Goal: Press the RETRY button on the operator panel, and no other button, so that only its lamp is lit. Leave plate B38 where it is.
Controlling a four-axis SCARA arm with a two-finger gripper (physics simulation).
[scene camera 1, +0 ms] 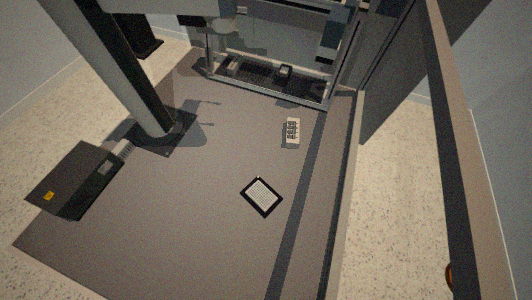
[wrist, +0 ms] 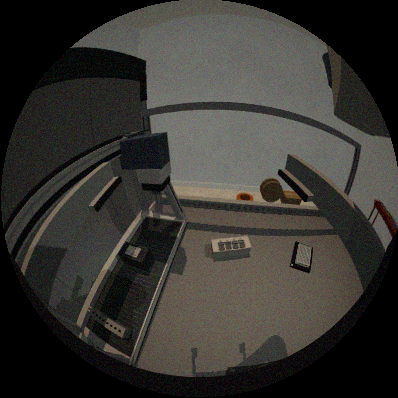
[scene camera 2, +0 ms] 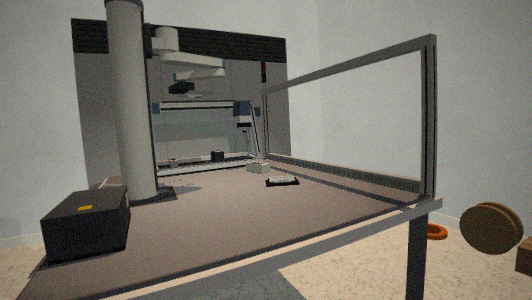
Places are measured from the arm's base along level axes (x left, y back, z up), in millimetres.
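Pixels of known places: gripper, fingertip midpoint: (scene camera 1: 243,21) (wrist: 199,161) (scene camera 2: 206,94); arm's base, origin of the base link: (scene camera 1: 161,128) (scene camera 2: 142,199).
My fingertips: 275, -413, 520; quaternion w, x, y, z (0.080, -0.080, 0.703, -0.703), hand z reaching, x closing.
Observation:
Ahead of a thing's pixels: the offset from my fingertips to its top centre, as dx, dy, dz. "spot": to the spot under its first point.
The operator panel {-63, -285, -451} (scene camera 1: 293,131) (scene camera 2: 257,168) (wrist: 231,246) is a small pale box on the table near the framed deck, with a row of several dark buttons on its top. Its labels are too small to read, and I cannot tell whether any lamp is lit. A white plate {-442, -248, -480} (scene camera 1: 261,195) (scene camera 2: 282,179) (wrist: 303,255), probably B38, lies in a black holder apart from the panel. My gripper (scene camera 2: 194,95) (wrist: 199,161) is open and empty, high above the table. In the wrist view its two fingers stand wide apart, with the panel low between them.
The framed deck (scene camera 1: 267,94) (wrist: 161,287) stands at the back, with a black block {spot: +289, -127, -386} (scene camera 1: 285,71) (scene camera 2: 217,155) (wrist: 135,254) inside. The arm's column (scene camera 1: 125,75) (scene camera 2: 131,100) and a dark control box (scene camera 1: 75,175) (scene camera 2: 85,225) stand at left. A guard frame (scene camera 2: 429,115) (wrist: 220,105) runs along the right edge.

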